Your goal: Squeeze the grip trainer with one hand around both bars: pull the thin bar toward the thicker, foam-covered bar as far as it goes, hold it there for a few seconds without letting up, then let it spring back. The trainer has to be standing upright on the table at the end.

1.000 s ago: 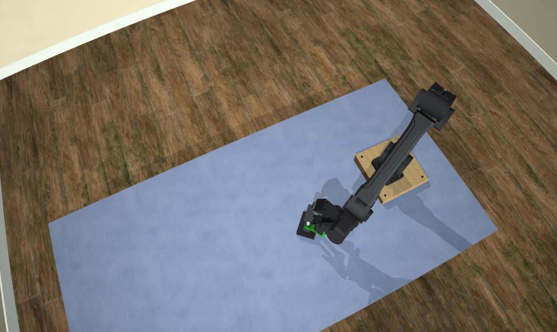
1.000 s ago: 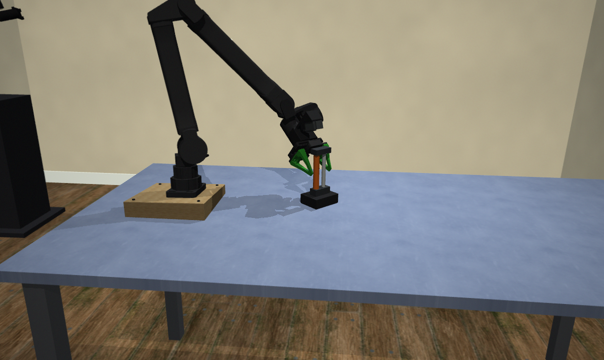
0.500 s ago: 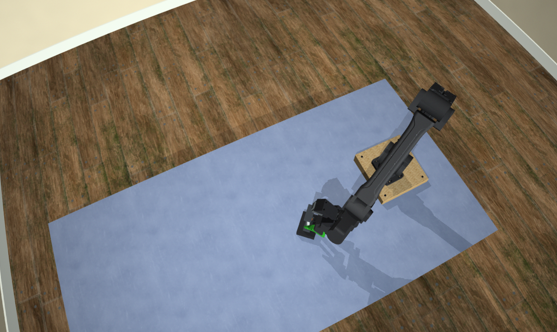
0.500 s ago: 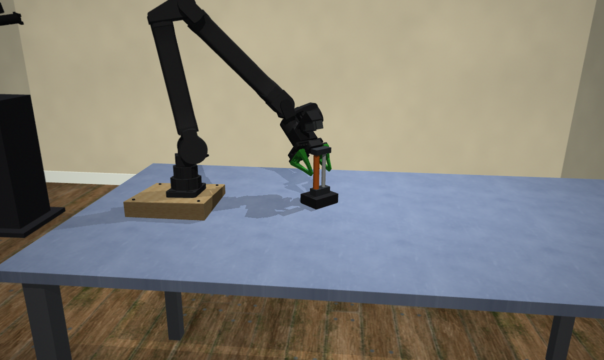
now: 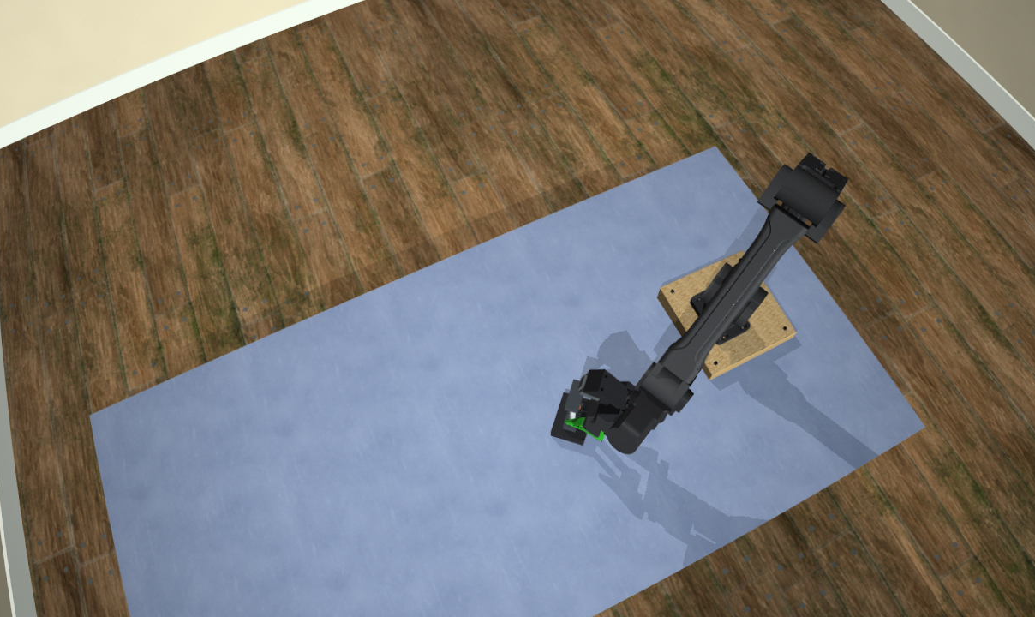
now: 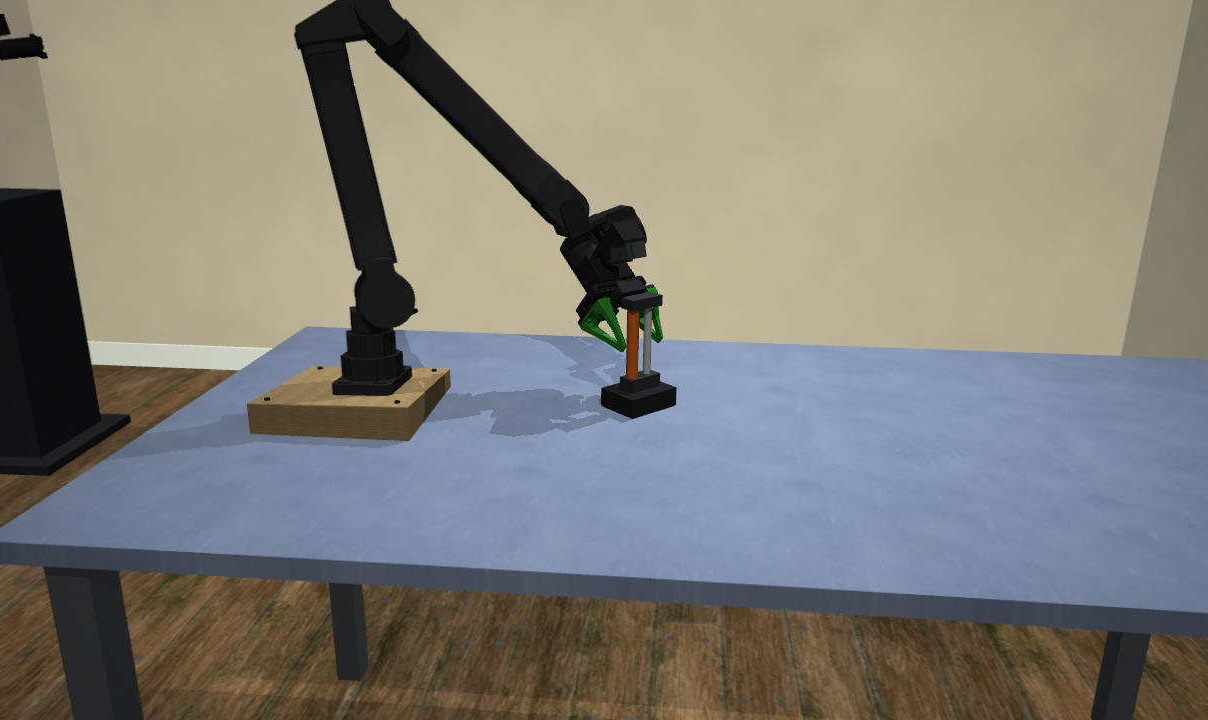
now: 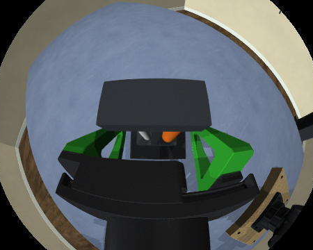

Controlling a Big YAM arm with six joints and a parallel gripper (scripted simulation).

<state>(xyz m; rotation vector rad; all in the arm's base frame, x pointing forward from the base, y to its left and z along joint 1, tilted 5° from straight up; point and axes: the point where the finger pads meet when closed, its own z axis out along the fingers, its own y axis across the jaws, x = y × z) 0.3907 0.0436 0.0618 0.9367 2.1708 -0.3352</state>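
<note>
Right now the grip trainer is 10 mm below my hand. Round my hand: thin grey bar (10 mm ahead, 10 mm to the left).
</note>
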